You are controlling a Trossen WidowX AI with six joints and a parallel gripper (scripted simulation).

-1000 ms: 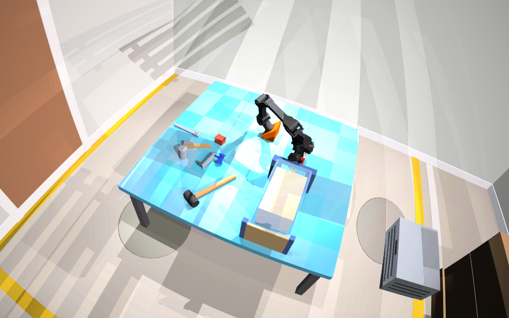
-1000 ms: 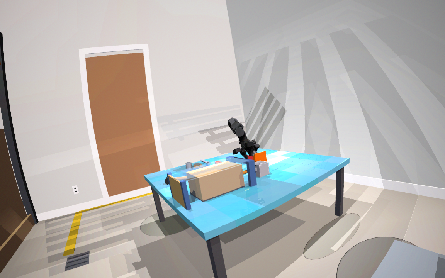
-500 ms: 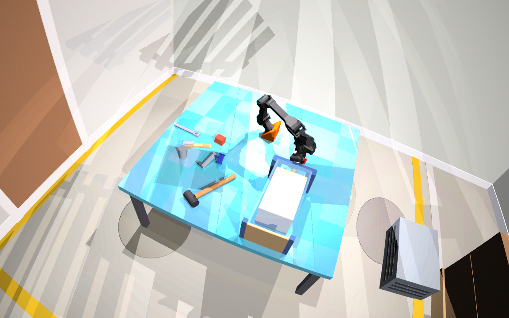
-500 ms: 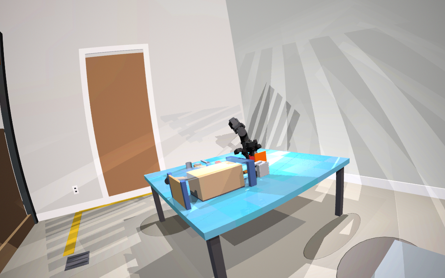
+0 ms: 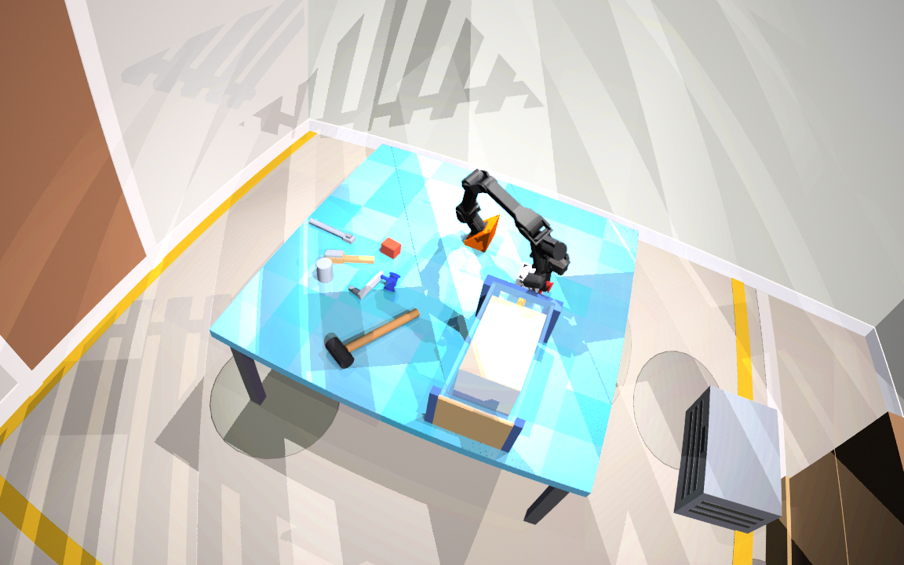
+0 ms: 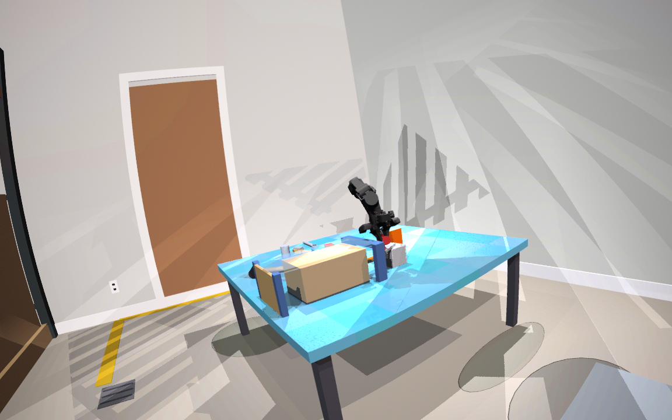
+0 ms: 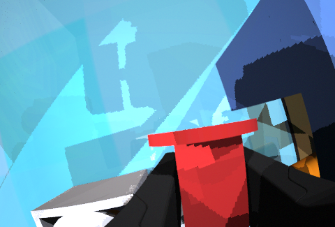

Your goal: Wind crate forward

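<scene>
Right now my gripper tip is 4 cm past the winch handle, 3 cm to the left of it and 3 cm above it. From my gripper tip the other things lie so: clear-panelled cubby (31 cm ahead, 8 cm to the right, 2 cm below); red knob (1 cm to the right); grey winch (11 cm behind, 10 cm below, 7 cm to the right).
</scene>
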